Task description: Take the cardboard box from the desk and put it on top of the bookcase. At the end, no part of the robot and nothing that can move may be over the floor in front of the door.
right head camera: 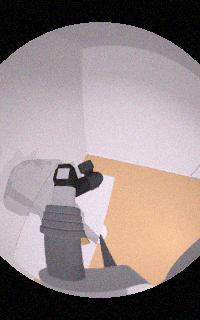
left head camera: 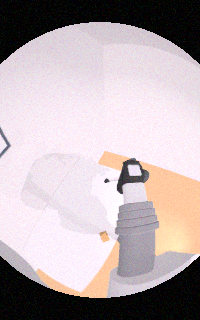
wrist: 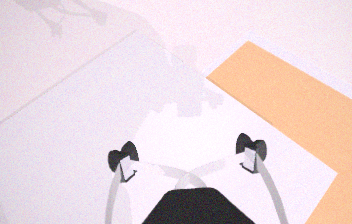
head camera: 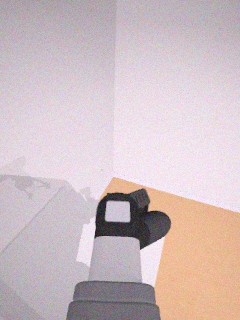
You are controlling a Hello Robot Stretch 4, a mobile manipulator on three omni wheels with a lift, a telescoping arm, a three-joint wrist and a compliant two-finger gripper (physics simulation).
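The small brown cardboard box lies on the white desk, near its front edge. In the right head view the arm partly hides it. My gripper is open and empty, with its two dark fingertips wide apart above the desk's far right part. The box is well away from the fingers and does not show in the wrist view. In the head camera view the wrist hides the fingers. The bookcase does not show in these views, and I cannot make out the door.
The orange floor runs along the right side and far end of the desk. Pale walls meet in a corner behind the desk. A dark picture frame shows at the left. Shadows of the robot fall on desk and wall.
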